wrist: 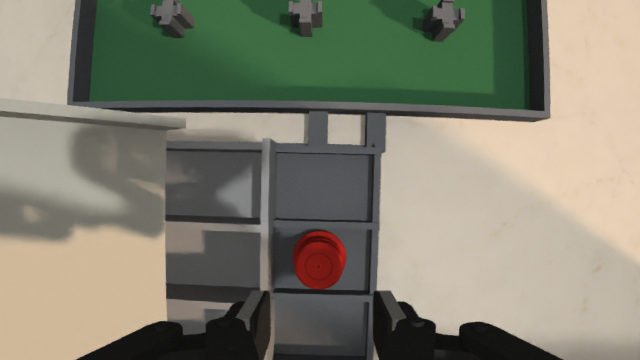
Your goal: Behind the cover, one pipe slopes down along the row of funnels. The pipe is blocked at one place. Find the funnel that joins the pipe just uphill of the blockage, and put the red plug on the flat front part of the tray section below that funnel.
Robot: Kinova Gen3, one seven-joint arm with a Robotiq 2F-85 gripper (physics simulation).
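Note:
The red plug stands upright in the front part of one section of the grey tray, the second section from the end near the green tray. My gripper is open, its fingers apart at the bottom of the wrist view, with the plug ahead of them in the picture and not touched by them. A raised wall parts the front part of the sections from the part beside the cover. The pipe and the blockage do not show in the wrist view.
A green tray with a dark rim lies across the top, with grey cross-shaped posts in it. Two short grey bars lie between it and the sectioned tray. The pale table shows at right.

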